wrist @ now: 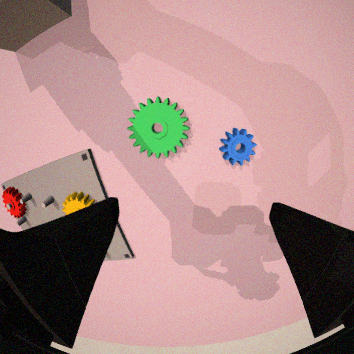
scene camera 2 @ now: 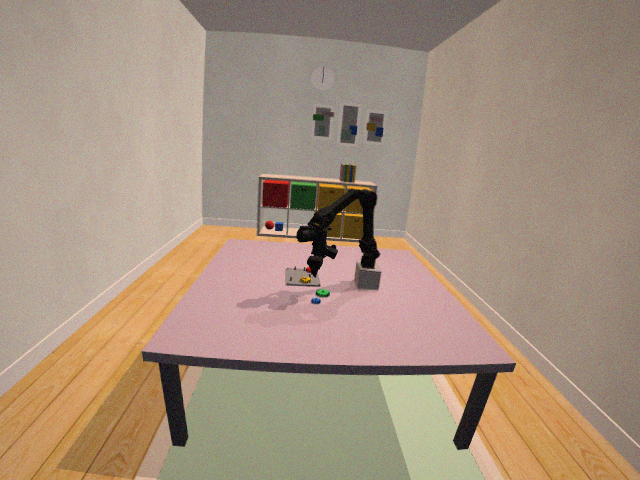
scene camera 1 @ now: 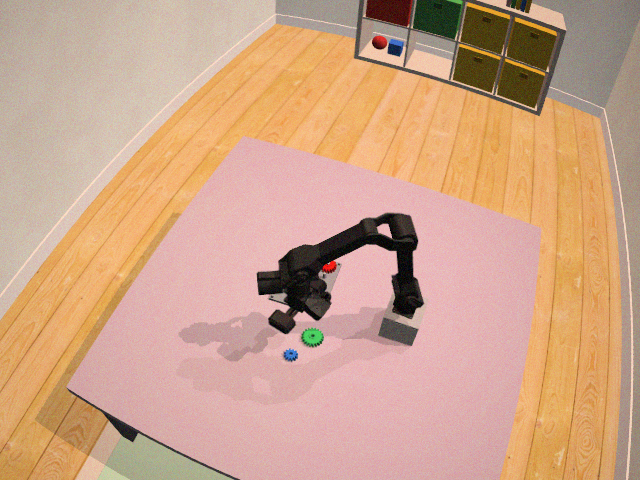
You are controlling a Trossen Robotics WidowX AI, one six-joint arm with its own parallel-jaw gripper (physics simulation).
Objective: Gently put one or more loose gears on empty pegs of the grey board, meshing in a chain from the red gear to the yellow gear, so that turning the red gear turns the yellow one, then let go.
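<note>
My gripper is open and empty, above the table beside the board. The green gear and the smaller blue gear lie flat and apart on the table, ahead of the fingers in the wrist view. The grey board carries the red gear and the yellow gear. Bare pegs show, one being a peg between them. The arm hides the yellow gear in scene camera 1; a finger partly covers it in the wrist view.
The arm's grey base block stands on the pink table, right of the gears in the scene views. A shelf unit with coloured bins stands at the far wall.
</note>
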